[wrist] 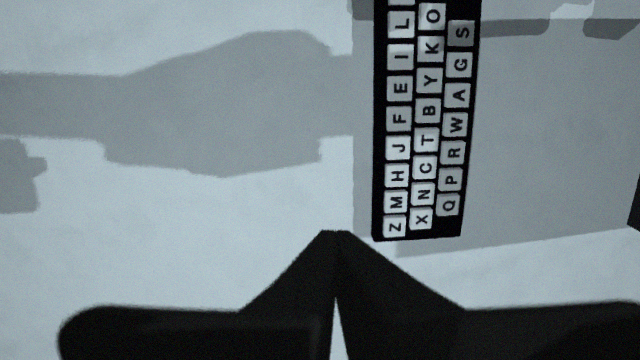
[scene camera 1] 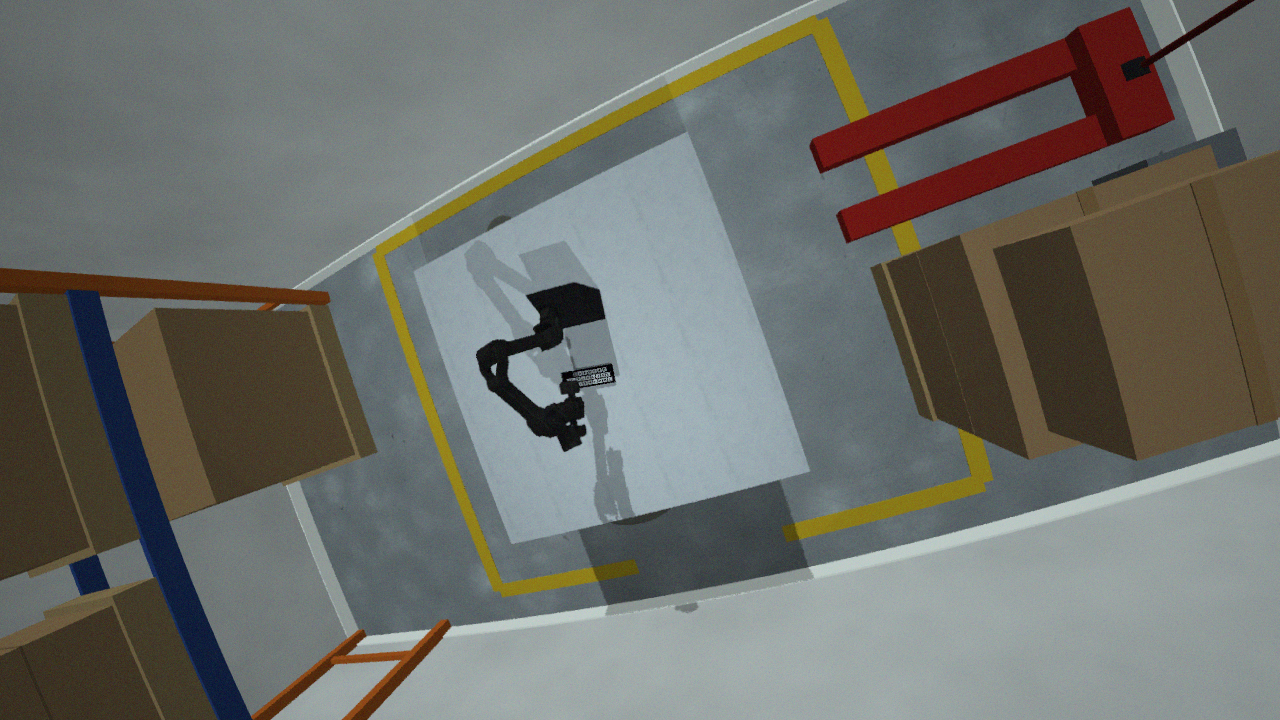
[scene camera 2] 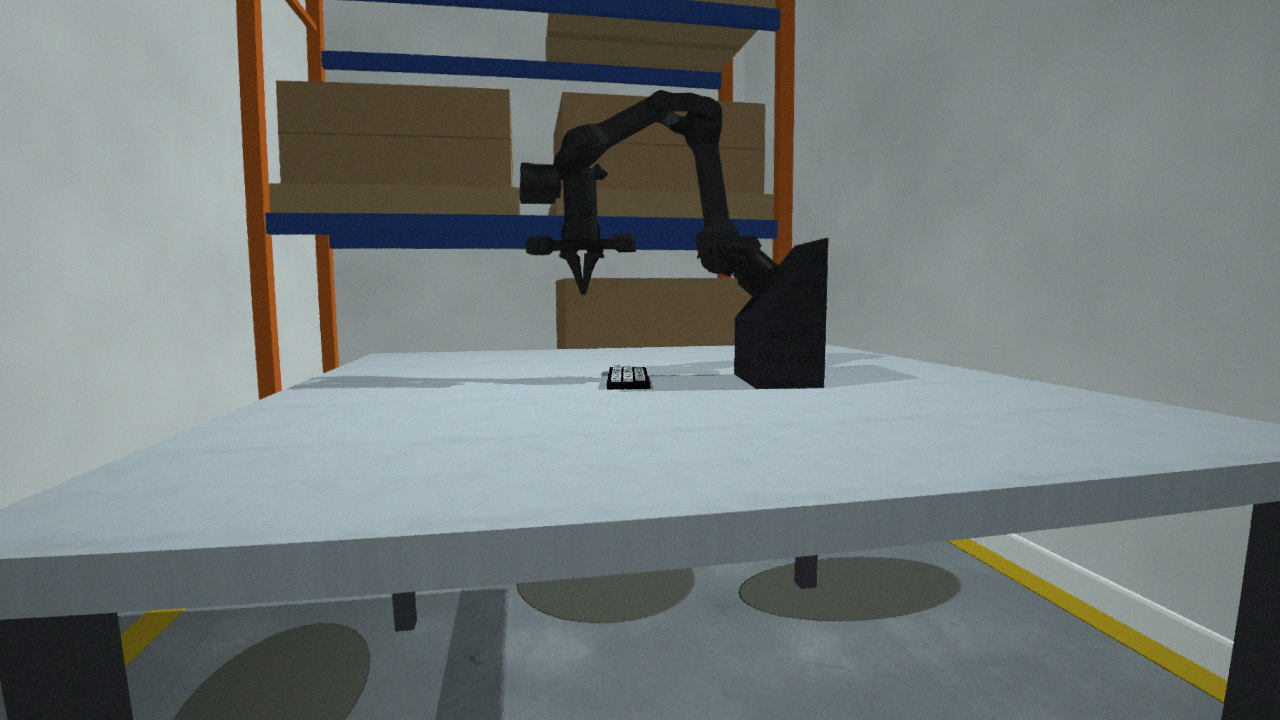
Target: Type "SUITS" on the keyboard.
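Where they show: gripper, fingertip midpoint: (wrist: 333,243) (scene camera 1: 582,403) (scene camera 2: 583,294); arm's base, origin of the base link: (scene camera 1: 550,310) (scene camera 2: 769,282).
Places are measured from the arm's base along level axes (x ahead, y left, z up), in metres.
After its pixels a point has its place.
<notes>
A small black keyboard (scene camera 1: 604,375) @[x 0.277, y 0.043, z -0.159 m] (scene camera 2: 628,377) @[x 0.277, y 0.057, z -0.158 m] (wrist: 411,155) @[x 0.277, y 0.007, z -0.164 m] with pale letter keys lies flat on the white table (scene camera 1: 698,358) @[x 0.341, y 0.400, z -0.175 m] (scene camera 2: 537,465) @[x 0.447, y 0.491, z -0.175 m] (wrist: 150,260) @[x 0.498, y 0.051, z -0.175 m]. In the wrist view its rows run up and down the image. The S key (wrist: 461,32) @[x 0.233, y -0.071, z -0.159 m] is near the top right, the I key (wrist: 400,57) @[x 0.276, y -0.063, z -0.159 m] is in the left row, and the T key (wrist: 426,140) @[x 0.266, y -0.004, z -0.159 m] is in the middle row. The U key does not show in the wrist view; the keyboard's upper end is cut off there. My gripper (scene camera 2: 583,291) @[x 0.341, y -0.021, z -0.020 m] (wrist: 333,243) @[x 0.341, y -0.021, z -0.020 m] is shut and empty, high above the table, its tips apart from the keyboard.
The arm's black base (scene camera 1: 577,305) @[x 0.020, y 0.097, z -0.005 m] (scene camera 2: 787,326) @[x 0.026, y 0.131, z -0.072 m] stands on the table beside the keyboard. A thin dark cable shows between them in scene camera 2. Around the table are a rack (scene camera 1: 134,402) (scene camera 2: 255,223) with cardboard boxes, more stacked boxes (scene camera 1: 1136,331) and a red pallet jack (scene camera 1: 975,179).
</notes>
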